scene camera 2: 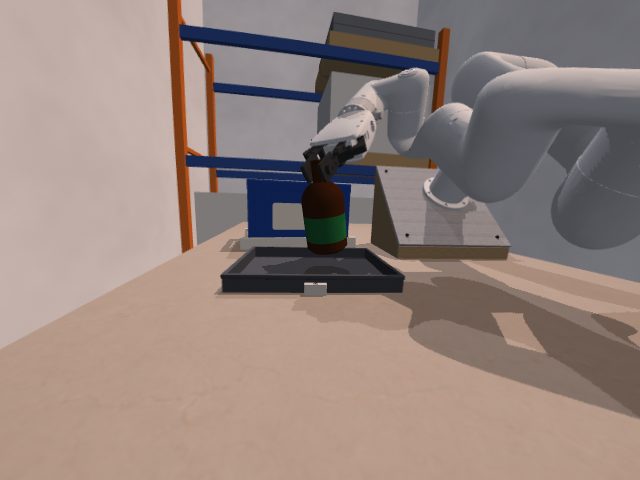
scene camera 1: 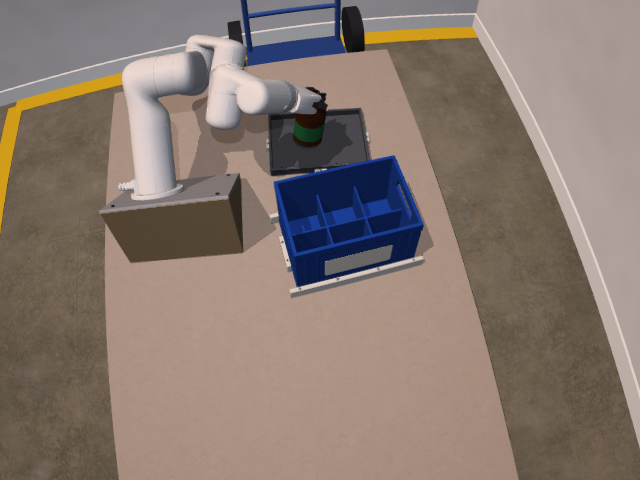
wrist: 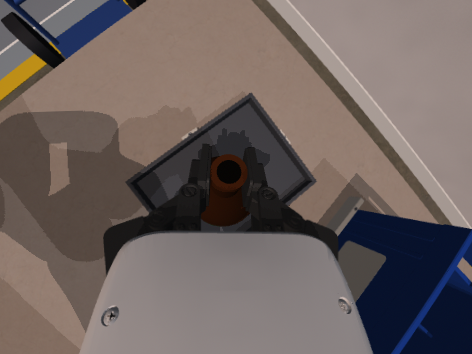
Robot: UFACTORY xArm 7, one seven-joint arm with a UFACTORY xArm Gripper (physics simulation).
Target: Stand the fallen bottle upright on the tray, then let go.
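The brown bottle with a green label is nearly upright, mouth up, its neck leaning slightly left in scene camera 2. My gripper is shut on the bottle's neck, with one finger on each side below the mouth. The bottle's base hangs a little above the dark tray, and a shadow lies on the tray floor below it. In the wrist view the lower part of the bottle is hidden.
A blue divided crate stands beside the tray, with pale rails along its base. The arm's wooden pedestal stands to one side. A blue trolley and an orange-posted rack are beyond the table.
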